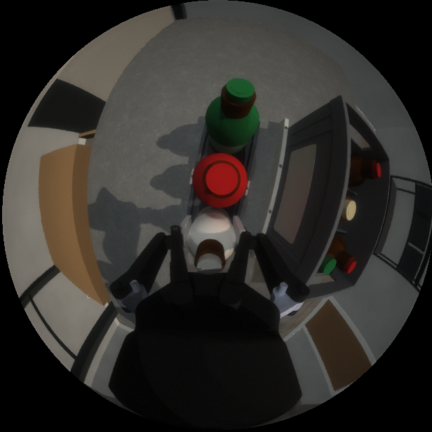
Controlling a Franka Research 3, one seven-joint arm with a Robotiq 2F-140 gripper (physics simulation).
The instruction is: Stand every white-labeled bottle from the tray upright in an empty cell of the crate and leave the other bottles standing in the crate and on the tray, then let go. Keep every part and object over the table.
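Note:
The white-labeled bottle [212, 231], with a brown neck and white cap, stands upright at the near end of the narrow dark tray [251, 156]. My gripper [211, 222] is shut on this bottle, with one finger pad against each side of its body. A red bottle [220, 180] stands just beyond it, and a green bottle [232, 122] stands at the tray's far end. The dark crate [322, 131] is at the right. It holds several bottles, with red caps [377, 170] [349, 264], a cream cap [350, 210] and a green cap [328, 265]. Its cell floors are mostly hidden.
A pale metal strip [278, 175] runs between the tray and the crate's tall near wall. The crate's wall rises close to the right of my fingers. A large cardboard-coloured box [62, 215] is at the far left, beyond the grey table [150, 90].

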